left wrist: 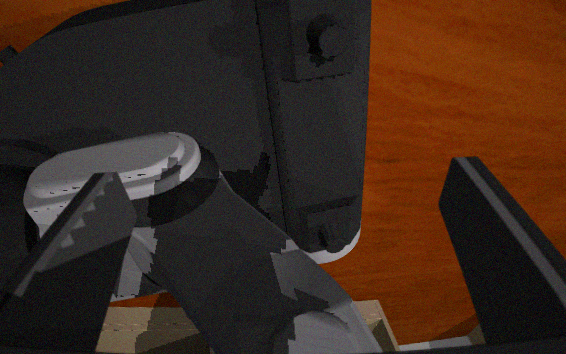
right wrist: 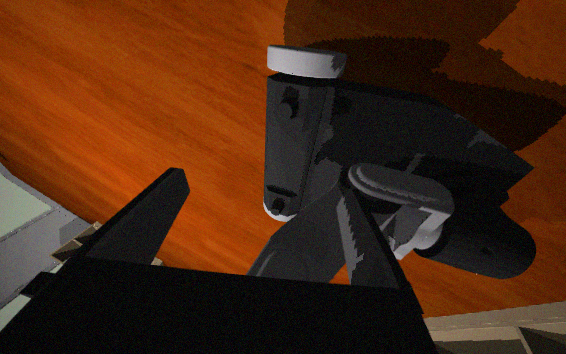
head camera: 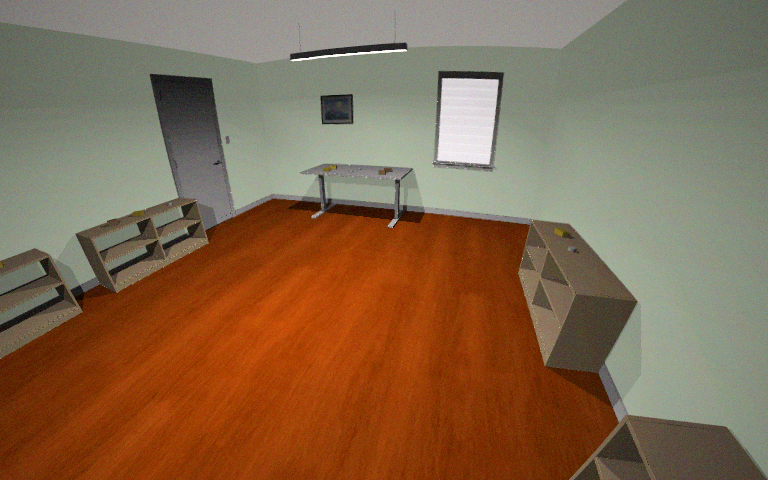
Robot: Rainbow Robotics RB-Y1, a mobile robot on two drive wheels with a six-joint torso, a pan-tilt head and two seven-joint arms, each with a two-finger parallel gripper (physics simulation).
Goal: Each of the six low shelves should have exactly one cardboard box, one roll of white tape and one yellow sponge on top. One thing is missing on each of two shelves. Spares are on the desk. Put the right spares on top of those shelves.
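Note:
At the back, the desk bears two yellow sponges, two small white tape rolls and two cardboard boxes. The far right shelf has a sponge and a tape roll on top; no box shows there. The left shelf has a flat box, a sponge and a tape roll. My left gripper and right gripper are open and empty, over the floor and my base, far from the desk.
A nearer left shelf is cut off by the view edge, with a bit of yellow on top. Part of a near right shelf shows at the bottom right. A wooden floor lies between the shelf rows. A door is behind the left shelf.

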